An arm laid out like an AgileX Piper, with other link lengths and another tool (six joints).
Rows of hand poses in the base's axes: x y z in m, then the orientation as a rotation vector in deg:
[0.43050, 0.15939, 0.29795, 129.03, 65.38, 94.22]
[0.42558, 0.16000, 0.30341, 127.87, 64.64, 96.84]
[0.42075, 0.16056, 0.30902, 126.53, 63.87, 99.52]
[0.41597, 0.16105, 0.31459, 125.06, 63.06, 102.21]
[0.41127, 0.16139, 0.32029, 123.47, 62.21, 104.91]
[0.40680, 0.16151, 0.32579, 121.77, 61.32, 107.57]
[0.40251, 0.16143, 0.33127, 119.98, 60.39, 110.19]
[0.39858, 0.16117, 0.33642, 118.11, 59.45, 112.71]
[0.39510, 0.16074, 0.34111, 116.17, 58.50, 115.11]
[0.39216, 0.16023, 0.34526, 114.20, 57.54, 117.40]
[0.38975, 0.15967, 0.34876, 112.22, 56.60, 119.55]
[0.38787, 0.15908, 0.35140, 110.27, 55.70, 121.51]
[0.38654, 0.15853, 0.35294, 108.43, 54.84, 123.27]
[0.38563, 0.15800, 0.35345, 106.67, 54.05, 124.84]
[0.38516, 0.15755, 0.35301, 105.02, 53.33, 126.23]
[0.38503, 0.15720, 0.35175, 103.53, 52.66, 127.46]
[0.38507, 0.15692, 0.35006, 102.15, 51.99, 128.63]
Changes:
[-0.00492, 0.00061, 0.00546, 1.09, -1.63, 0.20]
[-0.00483, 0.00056, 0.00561, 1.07, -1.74, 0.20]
[-0.00478, 0.00049, 0.00557, 1.04, -1.81, 0.18]
[-0.00470, 0.00034, 0.00570, 1.03, -1.87, 0.17]
[-0.00447, 0.00012, 0.00550, 0.99, -1.92, 0.15]
[-0.00429, -0.00008, 0.00548, 0.97, -1.95, 0.12]
[-0.00393, -0.00026, 0.00515, 0.91, -1.95, 0.10]
[-0.00348, -0.00043, 0.00469, 0.84, -1.95, 0.06]
[-0.00294, -0.00051, 0.00415, 0.79, -1.93, 0.04]
[-0.00241, -0.00056, 0.00350, 0.73, -1.89, 0.02]
[-0.00188, -0.00059, 0.00264, 0.64, -1.81, -0.01]
[-0.00133, -0.00055, 0.00154, 0.58, -1.68, -0.03]
[-0.00091, -0.00053, 0.00051, 0.50, -1.57, -0.04]
[-0.00047, -0.00045, -0.00044, 0.43, -1.45, -0.05]
[-0.00013, -0.00035, -0.00126, 0.39, -1.30, -0.05]
[0.00004, -0.00028, -0.00169, 0.41, -1.22, -0.05]

